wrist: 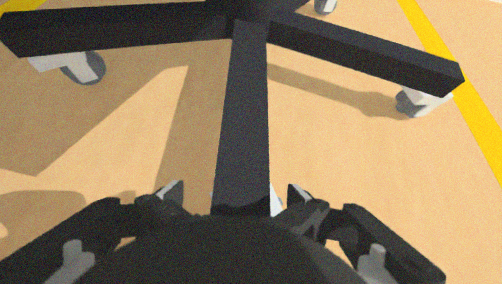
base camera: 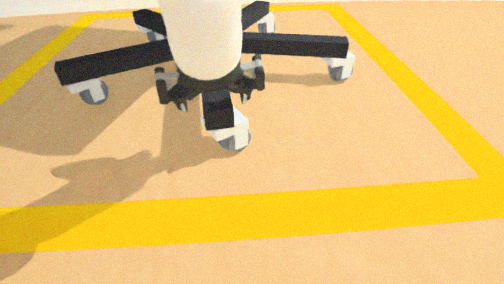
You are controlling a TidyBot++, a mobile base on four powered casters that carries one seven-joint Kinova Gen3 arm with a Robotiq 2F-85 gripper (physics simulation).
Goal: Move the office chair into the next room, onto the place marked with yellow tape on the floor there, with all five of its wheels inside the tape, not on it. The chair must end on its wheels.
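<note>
The office chair's black five-legged base stands upright on its wheels. In the base camera view its visible wheels, among them the nearest wheel, the left wheel and the right wheel, are inside the yellow tape. The two far wheels also show inside, near the far tape strip. My gripper is open, with one finger on each side of the nearest leg and a gap on both sides. The chair's seat and back do not show.
The white arm hides the middle of the chair base in the base camera view. A pale wall runs behind the far tape strip. Shadows of the chair and arm lie on the floor at the left.
</note>
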